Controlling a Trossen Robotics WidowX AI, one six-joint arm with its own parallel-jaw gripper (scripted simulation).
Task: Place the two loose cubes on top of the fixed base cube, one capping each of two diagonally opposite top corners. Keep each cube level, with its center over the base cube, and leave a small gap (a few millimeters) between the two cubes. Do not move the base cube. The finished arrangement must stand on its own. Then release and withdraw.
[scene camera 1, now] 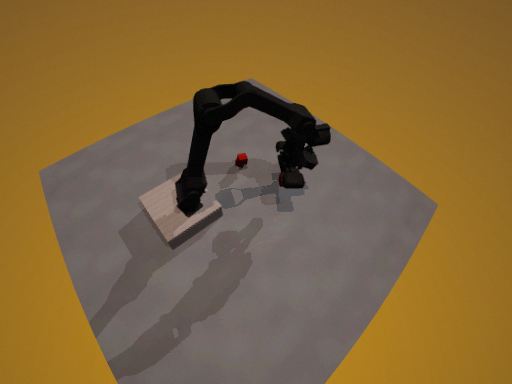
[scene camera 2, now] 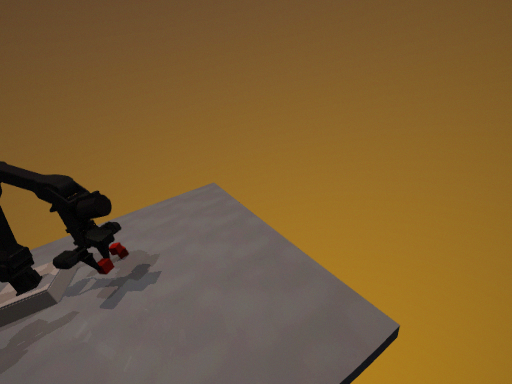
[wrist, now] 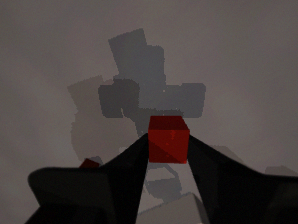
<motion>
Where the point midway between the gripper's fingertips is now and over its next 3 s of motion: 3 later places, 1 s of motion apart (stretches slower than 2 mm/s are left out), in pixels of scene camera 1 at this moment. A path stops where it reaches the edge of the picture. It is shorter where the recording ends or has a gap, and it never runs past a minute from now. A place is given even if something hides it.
My gripper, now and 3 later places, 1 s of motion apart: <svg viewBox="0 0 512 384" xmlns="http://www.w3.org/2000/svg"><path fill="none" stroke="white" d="M284 179L277 165L264 154L251 146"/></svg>
</motion>
